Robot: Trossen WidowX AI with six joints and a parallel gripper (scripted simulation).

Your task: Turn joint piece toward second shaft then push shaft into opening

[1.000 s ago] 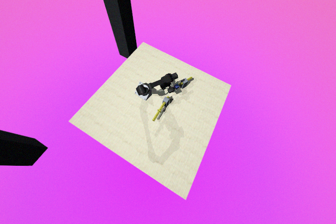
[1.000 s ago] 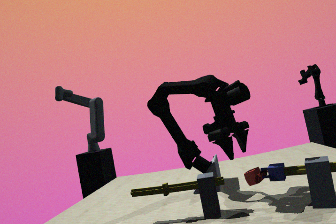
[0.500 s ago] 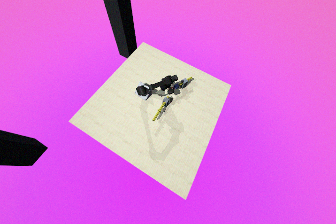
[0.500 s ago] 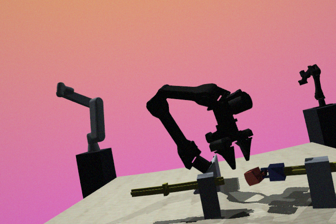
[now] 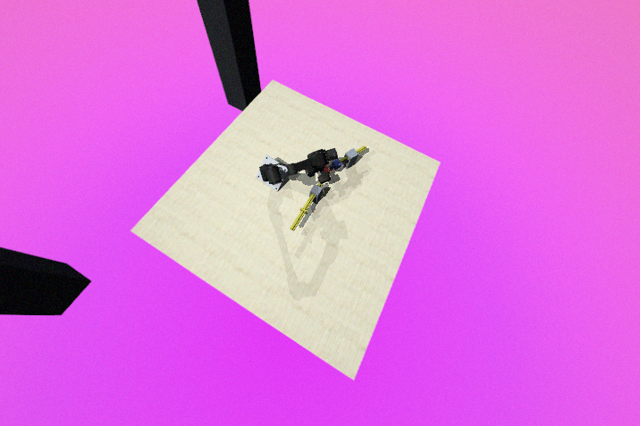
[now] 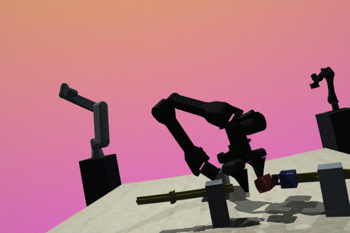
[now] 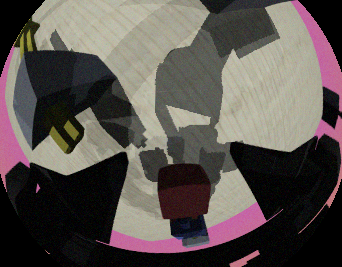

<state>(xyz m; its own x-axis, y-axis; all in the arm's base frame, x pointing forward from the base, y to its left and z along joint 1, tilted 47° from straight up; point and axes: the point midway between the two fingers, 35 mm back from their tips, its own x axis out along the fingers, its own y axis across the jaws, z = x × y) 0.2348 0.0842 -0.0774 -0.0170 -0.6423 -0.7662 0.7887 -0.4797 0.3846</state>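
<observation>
Right now the red square joint piece is 30 mm ahead of my gripper tip, 30 mm to the left of it and 10 mm above it.
</observation>
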